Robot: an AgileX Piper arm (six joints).
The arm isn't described. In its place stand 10 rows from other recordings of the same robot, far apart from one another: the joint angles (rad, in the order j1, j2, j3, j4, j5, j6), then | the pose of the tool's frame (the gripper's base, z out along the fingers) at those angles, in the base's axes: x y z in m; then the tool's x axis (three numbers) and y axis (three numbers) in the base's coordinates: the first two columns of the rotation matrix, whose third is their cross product.
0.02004 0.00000 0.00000 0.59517 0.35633 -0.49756 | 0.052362 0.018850 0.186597 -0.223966 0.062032 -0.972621 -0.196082 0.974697 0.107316
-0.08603 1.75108 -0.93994 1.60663 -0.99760 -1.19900 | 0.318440 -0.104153 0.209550 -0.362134 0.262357 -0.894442 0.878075 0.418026 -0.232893
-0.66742 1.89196 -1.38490 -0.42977 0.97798 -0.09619 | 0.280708 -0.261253 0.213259 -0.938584 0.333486 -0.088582 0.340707 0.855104 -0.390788
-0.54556 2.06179 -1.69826 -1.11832 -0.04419 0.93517 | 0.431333 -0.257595 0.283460 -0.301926 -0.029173 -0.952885 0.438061 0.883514 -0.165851
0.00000 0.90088 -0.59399 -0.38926 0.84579 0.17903 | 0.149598 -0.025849 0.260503 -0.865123 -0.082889 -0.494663 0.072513 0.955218 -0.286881
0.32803 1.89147 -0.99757 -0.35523 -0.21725 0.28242 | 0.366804 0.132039 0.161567 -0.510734 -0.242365 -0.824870 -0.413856 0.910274 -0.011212
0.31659 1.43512 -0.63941 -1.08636 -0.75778 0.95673 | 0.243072 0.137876 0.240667 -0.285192 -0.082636 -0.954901 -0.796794 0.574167 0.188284
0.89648 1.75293 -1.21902 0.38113 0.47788 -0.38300 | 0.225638 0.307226 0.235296 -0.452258 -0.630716 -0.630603 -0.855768 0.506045 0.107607
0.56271 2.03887 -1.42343 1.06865 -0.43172 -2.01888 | 0.415463 0.222584 0.224383 0.026946 -0.903664 -0.427393 -0.325894 0.396248 -0.858359
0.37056 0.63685 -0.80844 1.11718 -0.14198 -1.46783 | 0.114494 0.032064 0.435913 0.361760 -0.228973 -0.903715 -0.129116 0.947722 -0.291808
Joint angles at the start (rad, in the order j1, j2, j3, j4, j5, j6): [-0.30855, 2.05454, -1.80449, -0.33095, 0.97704, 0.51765]
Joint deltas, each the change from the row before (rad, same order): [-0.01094, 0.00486, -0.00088, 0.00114, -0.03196, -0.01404]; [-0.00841, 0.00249, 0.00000, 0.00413, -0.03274, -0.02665]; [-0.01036, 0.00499, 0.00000, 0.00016, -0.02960, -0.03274]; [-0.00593, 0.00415, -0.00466, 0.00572, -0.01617, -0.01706]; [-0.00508, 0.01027, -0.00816, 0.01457, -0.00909, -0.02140]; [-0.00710, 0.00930, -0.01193, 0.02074, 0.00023, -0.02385]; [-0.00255, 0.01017, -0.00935, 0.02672, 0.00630, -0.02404]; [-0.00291, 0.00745, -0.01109, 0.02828, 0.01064, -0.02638]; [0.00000, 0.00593, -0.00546, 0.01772, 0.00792, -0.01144]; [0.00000, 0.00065, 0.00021, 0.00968, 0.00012, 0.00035]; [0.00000, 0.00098, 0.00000, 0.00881, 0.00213, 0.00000]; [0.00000, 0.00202, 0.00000, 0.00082, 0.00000, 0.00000]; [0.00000, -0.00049, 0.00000, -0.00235, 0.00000, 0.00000]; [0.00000, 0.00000, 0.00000, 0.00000, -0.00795, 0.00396]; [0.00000, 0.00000, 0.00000, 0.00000, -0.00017, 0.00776]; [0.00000, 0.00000, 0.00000, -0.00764, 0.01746, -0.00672]
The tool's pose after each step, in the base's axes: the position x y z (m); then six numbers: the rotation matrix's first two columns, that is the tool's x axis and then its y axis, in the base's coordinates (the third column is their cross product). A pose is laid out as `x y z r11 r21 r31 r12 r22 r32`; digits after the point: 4 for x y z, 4 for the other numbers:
0.4278 -0.1667 0.2566 -0.6746 0.5291 -0.5148 0.6527 0.7533 -0.0810
0.4295 -0.1704 0.2566 -0.6772 0.5061 -0.5340 0.6360 0.7677 -0.0790
0.4307 -0.1754 0.2555 -0.6851 0.4783 -0.5494 0.6163 0.7826 -0.0873
0.4320 -0.1780 0.2555 -0.6852 0.4666 -0.5593 0.6076 0.7896 -0.0856
0.4341 -0.1801 0.2532 -0.6896 0.4595 -0.5598 0.5977 0.7976 -0.0815
0.4354 -0.1827 0.2520 -0.6936 0.4581 -0.5559 0.5905 0.8035 -0.0746
0.4371 -0.1828 0.2492 -0.7022 0.4596 -0.5438 0.5811 0.8113 -0.0647
0.4382 -0.1828 0.2480 -0.7108 0.4604 -0.5318 0.5710 0.8191 -0.0541
0.4392 -0.1820 0.2462 -0.7160 0.4644 -0.5213 0.5667 0.8227 -0.0454
0.4394 -0.1814 0.2457 -0.7137 0.4707 -0.5188 0.5684 0.8220 -0.0362
0.4396 -0.1808 0.2450 -0.7127 0.4768 -0.5146 0.5700 0.8212 -0.0286
0.4398 -0.1809 0.2441 -0.7134 0.4776 -0.5127 0.5701 0.8211 -0.0283
0.4397 -0.1810 0.2443 -0.7138 0.4761 -0.5136 0.5697 0.8213 -0.0305
0.4403 -0.1811 0.2447 -0.7085 0.4770 -0.5201 0.5715 0.8202 -0.0262
0.4403 -0.1811 0.2447 -0.7040 0.4833 -0.5205 0.5769 0.8165 -0.0222
0.4388 -0.1813 0.2440 -0.7165 0.4785 -0.5076 0.5733 0.8185 -0.0377

